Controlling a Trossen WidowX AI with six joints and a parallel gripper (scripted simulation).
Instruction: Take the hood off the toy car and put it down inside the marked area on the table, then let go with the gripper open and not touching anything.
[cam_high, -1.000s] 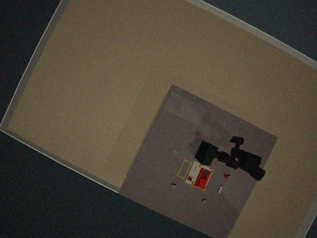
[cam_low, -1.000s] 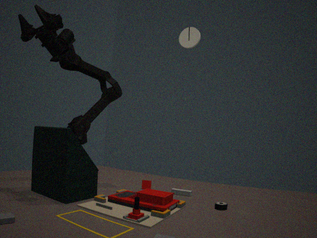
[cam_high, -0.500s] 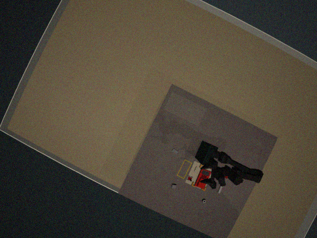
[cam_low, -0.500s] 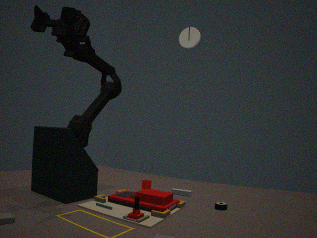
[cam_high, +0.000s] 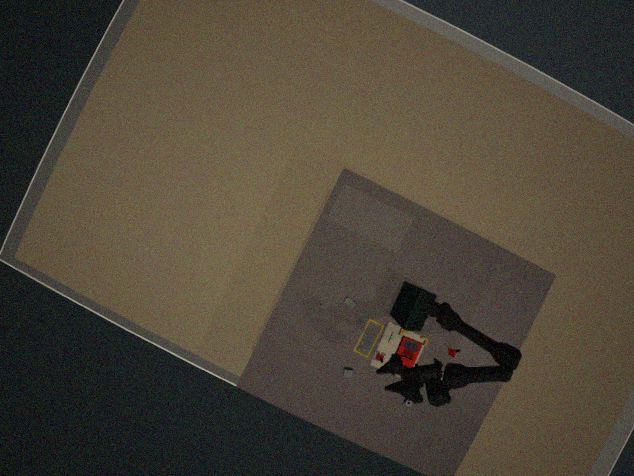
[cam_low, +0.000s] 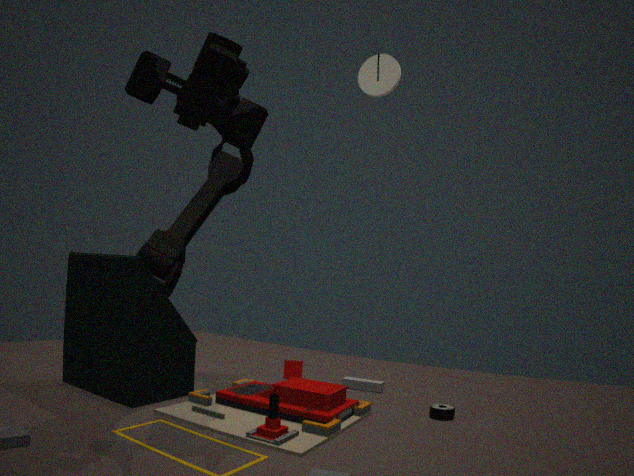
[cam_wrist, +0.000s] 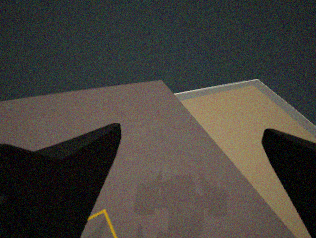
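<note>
Now: the red hood 40 mm ahead of my gripper tip, 250 mm to the left of it and 370 mm below it. Also, from my gripper tip: black ring 220 mm ahead, 370 mm to the left, 400 mm below.
</note>
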